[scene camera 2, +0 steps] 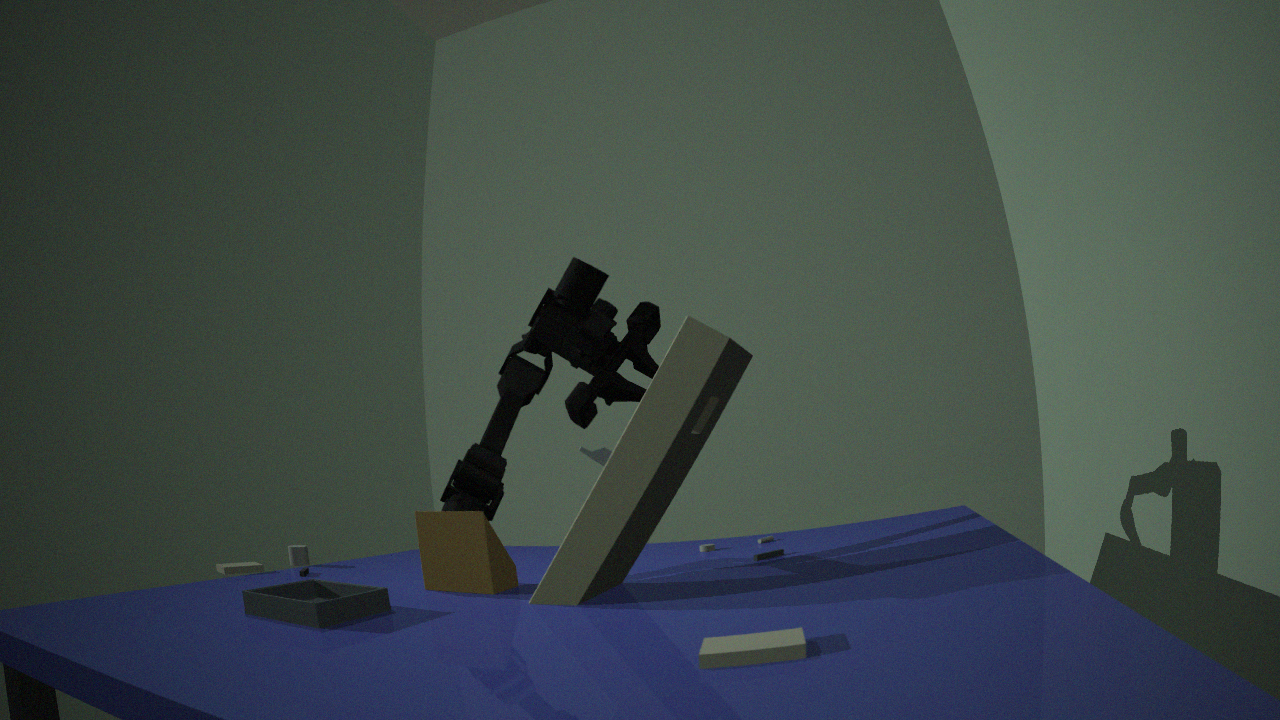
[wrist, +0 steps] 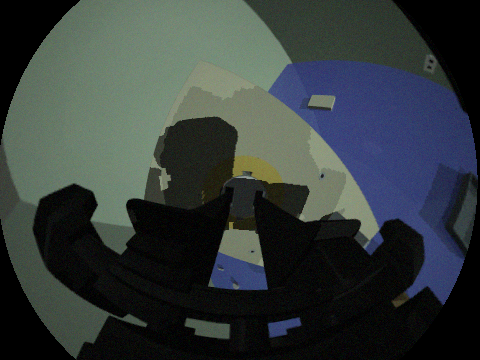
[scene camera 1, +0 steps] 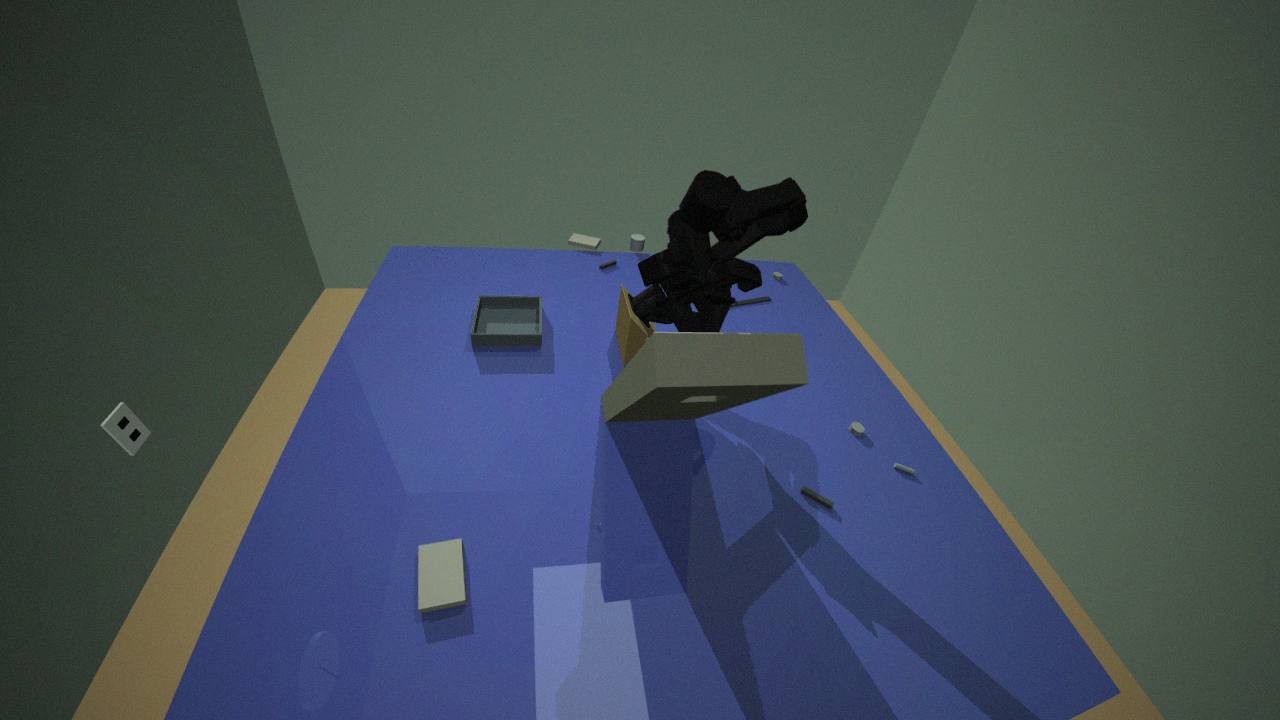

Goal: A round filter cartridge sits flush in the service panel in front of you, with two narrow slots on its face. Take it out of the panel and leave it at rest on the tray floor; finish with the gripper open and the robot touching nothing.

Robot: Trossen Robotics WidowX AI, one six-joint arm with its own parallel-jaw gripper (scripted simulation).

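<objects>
On a grey service panel, (scene camera 1: pixel 644 384) and (scene camera 2: pixel 700 371) are the same spot.
</objects>
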